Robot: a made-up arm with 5 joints. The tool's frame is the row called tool. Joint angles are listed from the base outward. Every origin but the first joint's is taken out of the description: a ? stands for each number. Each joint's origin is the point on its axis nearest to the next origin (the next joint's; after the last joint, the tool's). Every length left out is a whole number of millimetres.
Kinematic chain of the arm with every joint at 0, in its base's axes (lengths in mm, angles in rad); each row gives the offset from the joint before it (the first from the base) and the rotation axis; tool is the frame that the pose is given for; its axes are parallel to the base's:
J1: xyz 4 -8 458 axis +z
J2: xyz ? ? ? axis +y
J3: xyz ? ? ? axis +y
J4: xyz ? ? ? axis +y
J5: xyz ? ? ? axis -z
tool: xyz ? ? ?
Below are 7 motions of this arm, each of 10 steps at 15 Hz.
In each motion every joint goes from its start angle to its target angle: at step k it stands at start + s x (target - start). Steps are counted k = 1, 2, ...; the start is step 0. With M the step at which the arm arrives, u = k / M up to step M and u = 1 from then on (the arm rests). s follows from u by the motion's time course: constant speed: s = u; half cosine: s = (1 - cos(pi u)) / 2; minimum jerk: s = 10 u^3 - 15 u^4 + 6 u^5.
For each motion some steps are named. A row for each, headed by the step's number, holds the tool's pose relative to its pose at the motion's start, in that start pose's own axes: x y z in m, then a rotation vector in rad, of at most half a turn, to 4 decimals.
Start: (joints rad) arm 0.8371 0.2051 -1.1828 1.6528 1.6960
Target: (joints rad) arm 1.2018 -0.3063 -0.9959 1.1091 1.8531
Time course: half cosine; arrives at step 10
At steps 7, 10:
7: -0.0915 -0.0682 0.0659 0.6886 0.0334 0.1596
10: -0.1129 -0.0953 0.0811 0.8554 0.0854 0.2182

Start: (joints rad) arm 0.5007 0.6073 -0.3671 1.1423 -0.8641
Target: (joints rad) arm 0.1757 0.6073 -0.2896 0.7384 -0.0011
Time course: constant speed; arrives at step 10
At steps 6, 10:
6: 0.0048 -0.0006 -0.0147 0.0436 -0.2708 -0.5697
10: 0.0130 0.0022 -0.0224 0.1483 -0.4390 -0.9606

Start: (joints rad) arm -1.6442 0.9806 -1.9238 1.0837 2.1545
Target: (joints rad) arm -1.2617 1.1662 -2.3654 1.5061 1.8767
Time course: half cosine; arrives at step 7
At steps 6, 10:
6: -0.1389 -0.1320 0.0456 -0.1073 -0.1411 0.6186
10: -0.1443 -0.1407 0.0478 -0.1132 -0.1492 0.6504

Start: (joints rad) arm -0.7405 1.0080 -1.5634 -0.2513 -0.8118
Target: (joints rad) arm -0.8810 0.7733 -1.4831 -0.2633 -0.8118
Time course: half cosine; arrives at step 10
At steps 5, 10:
5: 0.0010 -0.0578 0.0316 -0.0966 -0.0190 -0.0465
10: -0.0019 -0.1120 0.0688 -0.1957 -0.0350 -0.0885

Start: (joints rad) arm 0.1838 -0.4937 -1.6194 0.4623 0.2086
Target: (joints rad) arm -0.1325 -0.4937 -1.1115 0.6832 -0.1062
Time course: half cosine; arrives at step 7
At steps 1, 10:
1: -0.0100 -0.0070 -0.0058 -0.0225 0.0322 0.0166
10: -0.2150 -0.1633 -0.0330 -0.3475 0.7069 0.2077

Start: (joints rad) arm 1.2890 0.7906 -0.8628 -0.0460 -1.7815
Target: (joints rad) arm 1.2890 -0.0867 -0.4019 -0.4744 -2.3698
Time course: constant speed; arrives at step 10
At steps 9, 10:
9: 0.0022 -0.0559 0.2235 -0.6836 0.3520 0.5035
10: 0.0045 -0.0528 0.2460 -0.7496 0.4143 0.5525

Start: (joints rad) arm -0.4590 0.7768 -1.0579 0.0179 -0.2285
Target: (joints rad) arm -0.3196 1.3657 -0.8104 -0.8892 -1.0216
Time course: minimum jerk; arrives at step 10
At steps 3, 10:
3: -0.0335 0.0143 -0.0278 0.0025 -0.0128 0.1513
10: -0.2301 0.0739 -0.0705 -0.0083 -0.0842 0.9259

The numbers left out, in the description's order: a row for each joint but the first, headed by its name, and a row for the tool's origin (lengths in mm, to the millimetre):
J2: -20 -5 0
J3: 21 0 223
J4: 77 0 -357
J5: 38 0 -119
tool: -19 -20 0

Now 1 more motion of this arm.
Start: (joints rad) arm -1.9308 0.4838 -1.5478 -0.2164 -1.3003
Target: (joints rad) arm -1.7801 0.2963 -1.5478 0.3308 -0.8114
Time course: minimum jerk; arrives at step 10
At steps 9, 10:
9: 0.0801 0.0030 0.0417 0.3785 0.0583 -0.4110
10: 0.0807 0.0031 0.0423 0.3817 0.0597 -0.4142

